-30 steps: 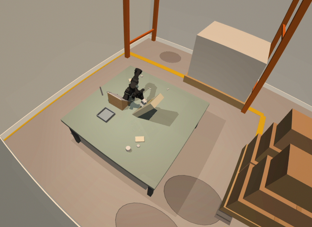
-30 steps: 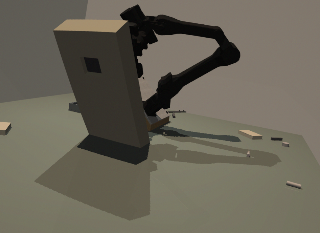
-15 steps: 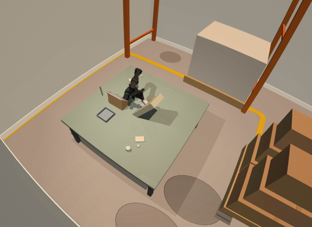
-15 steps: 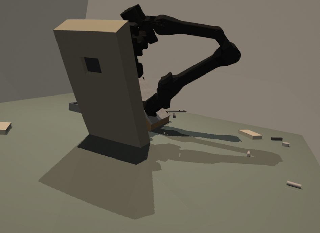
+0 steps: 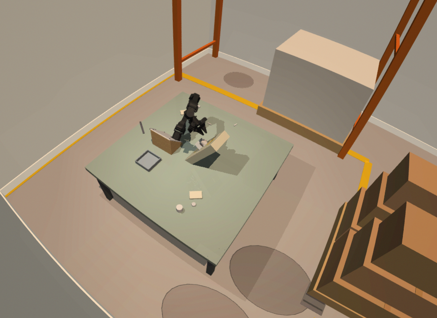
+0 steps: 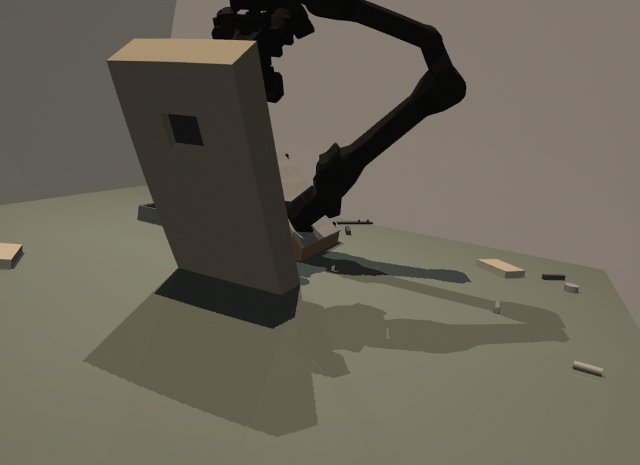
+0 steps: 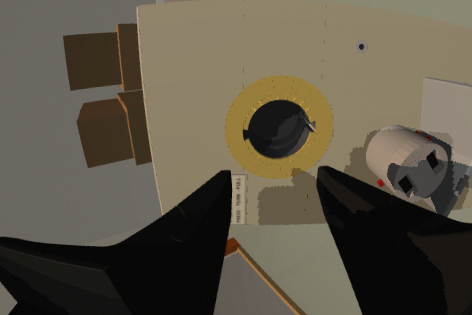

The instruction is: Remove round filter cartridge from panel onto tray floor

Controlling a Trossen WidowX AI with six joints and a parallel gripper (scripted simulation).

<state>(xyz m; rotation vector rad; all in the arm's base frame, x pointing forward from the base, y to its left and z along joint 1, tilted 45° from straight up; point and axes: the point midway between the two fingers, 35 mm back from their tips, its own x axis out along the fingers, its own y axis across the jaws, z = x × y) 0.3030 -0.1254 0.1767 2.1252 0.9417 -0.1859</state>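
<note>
My gripper tip is 150 mm above the grey ledge and 40 mm past it. The rest, counted from my gripper tip: tan service panel: 130 mm below, 20 mm ahead; then grey tray: 320 mm to the right, 310 mm behind, 290 mm below.
</note>
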